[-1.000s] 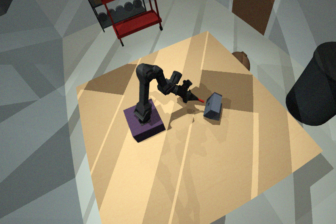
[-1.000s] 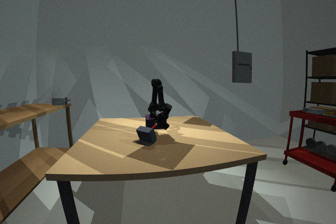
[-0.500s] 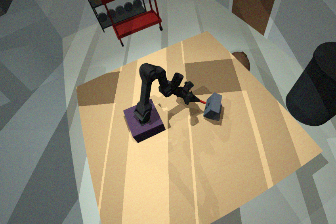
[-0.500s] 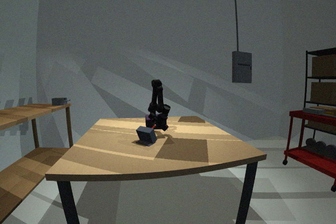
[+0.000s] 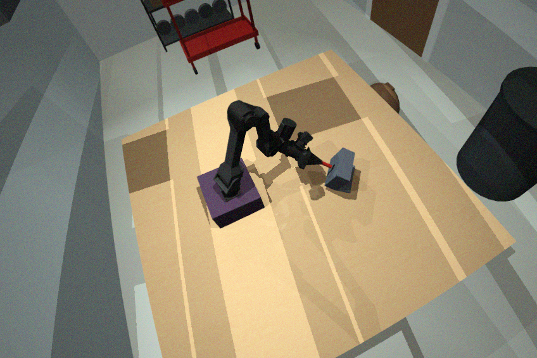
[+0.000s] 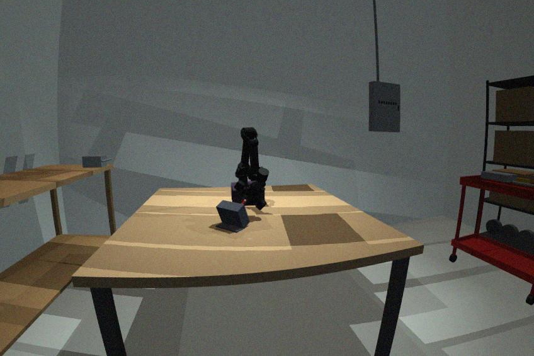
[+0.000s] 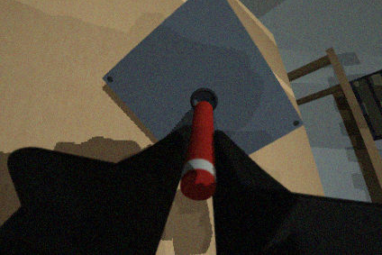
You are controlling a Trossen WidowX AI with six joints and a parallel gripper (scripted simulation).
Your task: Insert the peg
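Now: gripper tip 10 mm past the red peg, 10 mm to the right of it and 10 mm below it. From my gripper tip the other things lie so: blue-grey sloped panel 50 mm ahead, 50 mm to the right, 30 mm below.
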